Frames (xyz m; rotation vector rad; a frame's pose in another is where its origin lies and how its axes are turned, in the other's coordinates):
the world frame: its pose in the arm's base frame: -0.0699 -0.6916 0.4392 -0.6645 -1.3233 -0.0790
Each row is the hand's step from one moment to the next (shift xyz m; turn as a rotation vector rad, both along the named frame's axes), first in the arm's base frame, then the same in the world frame.
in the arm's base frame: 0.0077 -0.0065 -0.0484 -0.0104 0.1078 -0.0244
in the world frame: -0.0440 0.0174 -0.0142 0.0086 0.0933 0.0596
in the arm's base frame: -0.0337 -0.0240 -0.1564 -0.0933 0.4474 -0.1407
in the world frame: -0.1590 0.0294 0.0033 -0.0140 0.3820 0.2873
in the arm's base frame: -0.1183 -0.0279 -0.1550 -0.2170 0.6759 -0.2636
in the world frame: -0.1819 -0.0097 0.0749 -0.0882 0.5659 0.4954
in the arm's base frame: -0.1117 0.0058 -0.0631 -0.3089 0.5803 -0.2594
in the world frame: -0.0859 -0.0165 0.0940 -0.1391 0.4480 0.5286
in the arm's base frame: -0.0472 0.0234 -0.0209 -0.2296 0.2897 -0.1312
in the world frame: -0.0245 0.0078 0.0505 -0.0914 0.1928 0.3291
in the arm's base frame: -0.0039 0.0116 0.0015 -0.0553 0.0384 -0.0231
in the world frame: 0.0039 0.0072 0.0092 -0.0241 0.0175 0.0647
